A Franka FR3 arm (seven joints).
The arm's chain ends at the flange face. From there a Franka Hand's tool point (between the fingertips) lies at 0.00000 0.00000 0.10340 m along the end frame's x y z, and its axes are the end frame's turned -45 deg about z.
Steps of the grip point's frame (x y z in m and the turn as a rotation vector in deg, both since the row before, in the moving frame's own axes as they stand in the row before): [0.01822 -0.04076 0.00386 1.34 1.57 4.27]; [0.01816 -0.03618 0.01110 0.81 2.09 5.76]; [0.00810 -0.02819 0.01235 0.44 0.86 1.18]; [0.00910 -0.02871 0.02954 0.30 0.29 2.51]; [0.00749 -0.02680 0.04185 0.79 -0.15 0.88]
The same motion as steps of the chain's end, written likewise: [-0.01637 -0.03801 0.00393 2.06 0.16 4.27]; [-0.01456 -0.03481 0.01118 2.05 0.91 5.76]; [-0.01476 -0.02401 0.01236 0.92 0.30 1.18]; [-0.01387 -0.02598 0.02954 0.42 -0.01 2.51]; [-0.01246 -0.02342 0.04186 0.45 -0.66 0.88]
